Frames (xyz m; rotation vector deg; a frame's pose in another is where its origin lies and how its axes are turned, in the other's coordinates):
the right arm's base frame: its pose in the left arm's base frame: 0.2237 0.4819 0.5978 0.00 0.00 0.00
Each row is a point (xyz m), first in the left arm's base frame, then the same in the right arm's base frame.
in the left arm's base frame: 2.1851 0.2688 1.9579
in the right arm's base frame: 1.9614 -0.2131 1.3601
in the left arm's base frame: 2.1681 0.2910 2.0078
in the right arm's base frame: 1.9444 -0.1909 1.4100
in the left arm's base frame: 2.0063 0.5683 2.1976
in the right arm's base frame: 1.7826 0.0864 1.5998
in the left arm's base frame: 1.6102 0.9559 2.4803
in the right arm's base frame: 1.3865 0.4740 1.8825
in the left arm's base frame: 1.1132 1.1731 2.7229
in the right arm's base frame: 0.8895 0.6912 2.1251
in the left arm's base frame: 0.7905 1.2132 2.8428
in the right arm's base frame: 0.5668 0.7313 2.2450
